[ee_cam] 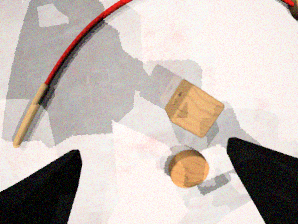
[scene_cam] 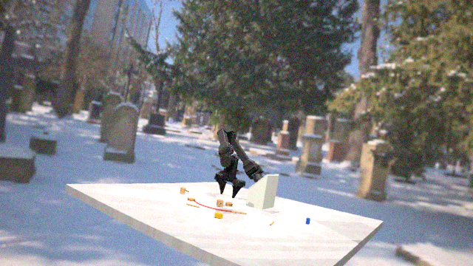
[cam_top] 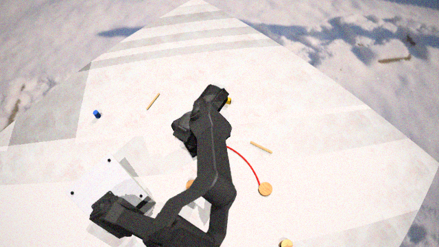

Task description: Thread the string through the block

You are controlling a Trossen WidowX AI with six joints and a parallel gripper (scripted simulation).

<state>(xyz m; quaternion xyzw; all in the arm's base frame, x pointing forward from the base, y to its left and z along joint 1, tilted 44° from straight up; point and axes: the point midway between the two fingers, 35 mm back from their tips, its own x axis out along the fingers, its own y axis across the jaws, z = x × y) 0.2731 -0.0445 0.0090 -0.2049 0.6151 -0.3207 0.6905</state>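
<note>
Now: the wooden block 40 mm to the right of my gripper tip and 50 mm below it. Also, from my gripper tip: yellow piece 210 mm ahead, 120 mm to the left, 50 mm below; then round wooden button 80 mm ahead, 180 mm to the right, 50 mm below; then blue cylinder 150 mm behind, 400 mm to the left, 50 mm below.
</note>
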